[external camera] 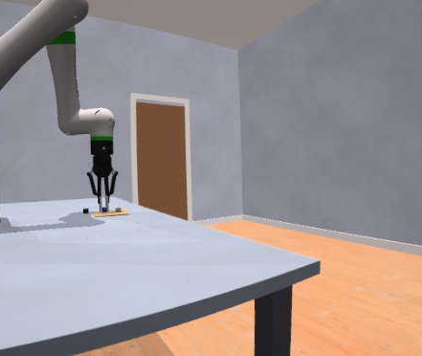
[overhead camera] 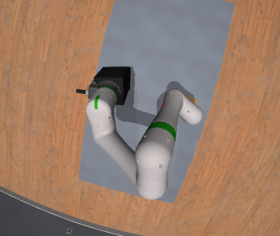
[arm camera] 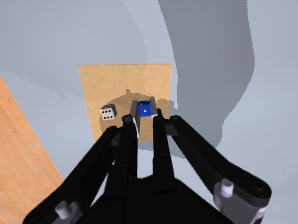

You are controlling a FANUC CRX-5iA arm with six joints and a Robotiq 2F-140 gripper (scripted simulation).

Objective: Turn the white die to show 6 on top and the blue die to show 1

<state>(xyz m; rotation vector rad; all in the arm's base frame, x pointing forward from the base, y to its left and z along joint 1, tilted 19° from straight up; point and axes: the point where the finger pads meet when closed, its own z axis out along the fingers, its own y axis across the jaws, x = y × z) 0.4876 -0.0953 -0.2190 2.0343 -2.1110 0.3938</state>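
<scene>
The blue die is 20 mm below my hand. Round my hand: black die 60 mm behind, 80 mm to the left, 30 mm below; then tan mat 30 mm ahead, 40 mm below; then white die 60 mm ahead, 30 mm below.
</scene>
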